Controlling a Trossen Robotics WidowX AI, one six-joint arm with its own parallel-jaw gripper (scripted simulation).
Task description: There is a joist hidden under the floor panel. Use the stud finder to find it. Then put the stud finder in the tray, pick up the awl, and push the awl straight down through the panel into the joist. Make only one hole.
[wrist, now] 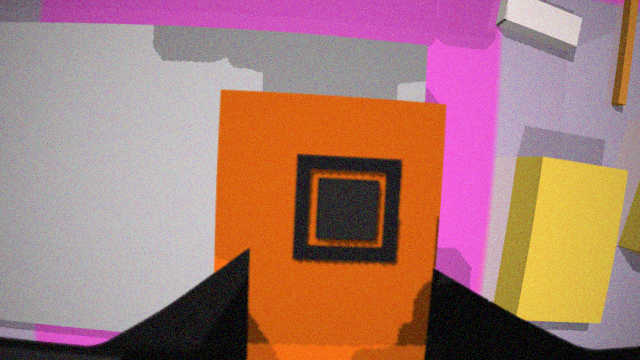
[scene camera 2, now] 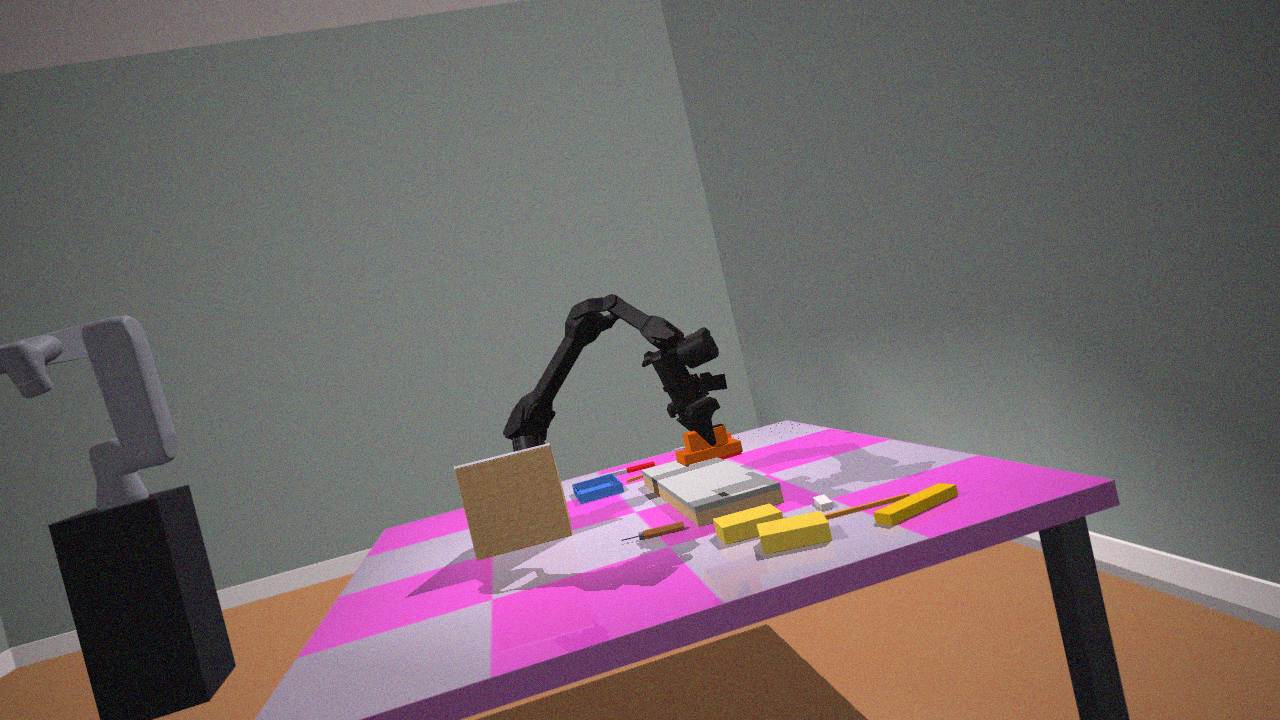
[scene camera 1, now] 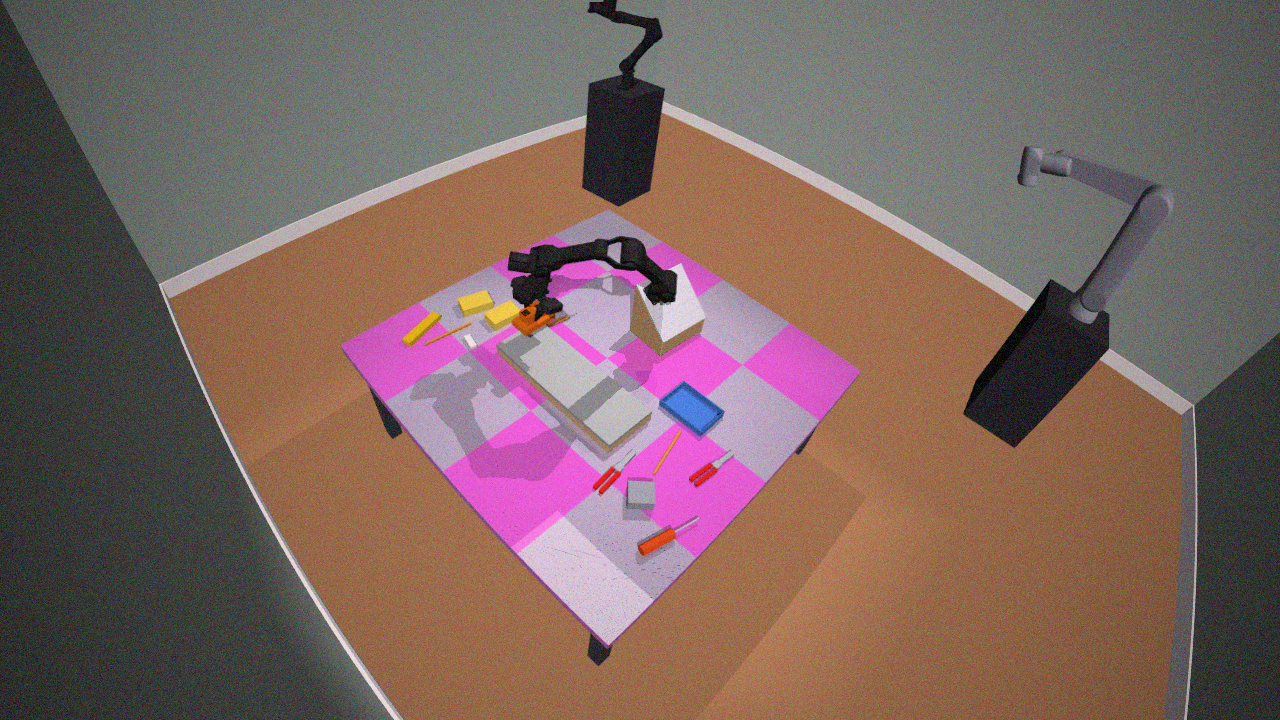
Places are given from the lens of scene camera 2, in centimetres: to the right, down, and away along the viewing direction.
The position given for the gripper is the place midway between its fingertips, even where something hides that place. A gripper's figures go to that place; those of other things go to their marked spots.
gripper (scene camera 2: 711,444): 14, 17, 148
orange stud finder (scene camera 2: 697,449): 11, 18, 146
yellow bar (scene camera 2: 898,511): 42, 24, 118
The marked spots on the orange stud finder and the yellow bar are 42 cm apart.
